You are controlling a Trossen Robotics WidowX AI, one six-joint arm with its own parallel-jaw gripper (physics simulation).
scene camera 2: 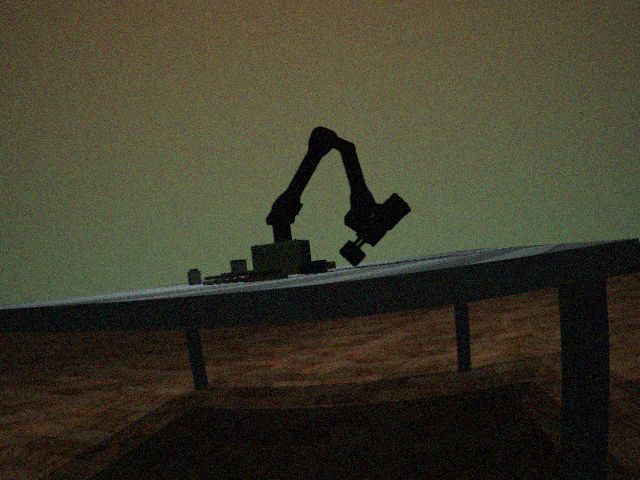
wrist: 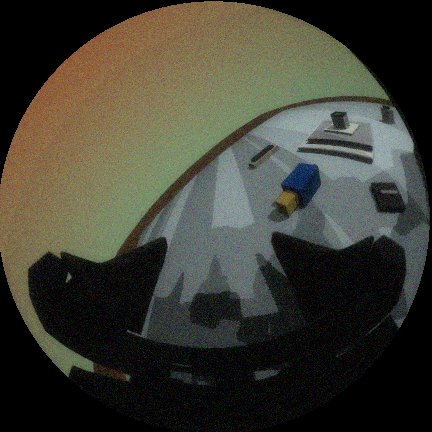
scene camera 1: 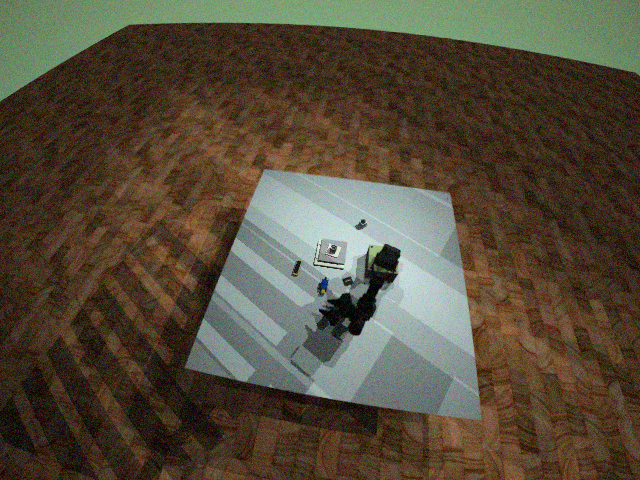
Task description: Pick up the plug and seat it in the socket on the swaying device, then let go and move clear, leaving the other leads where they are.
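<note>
The plug, a blue block with a yellow tip [scene camera 1: 323,284] [wrist: 301,185], lies on the table. In the wrist view it is beyond and between my fingers, nearer the right one. My gripper [scene camera 1: 324,311] [scene camera 2: 353,253] [wrist: 219,240] is open and empty, tilted low above the table, apart from the plug on its yellow-tip side. The device, a grey stepped plate [scene camera 1: 338,259] [wrist: 360,136], sits beyond the plug. A small dark upright block, seemingly the socket [scene camera 1: 333,249] [wrist: 340,120], stands on its light centre pad. The plug cannot be made out in scene camera 2.
A dark flat block [scene camera 1: 347,281] [wrist: 387,197] lies right of the plug. A tan strip with a black top [scene camera 1: 296,268] [wrist: 263,156] lies left of the device. A small dark cylinder [scene camera 1: 362,222] [wrist: 387,115] stands farther back. The arm rises from a green box [scene camera 1: 373,253] [scene camera 2: 281,255].
</note>
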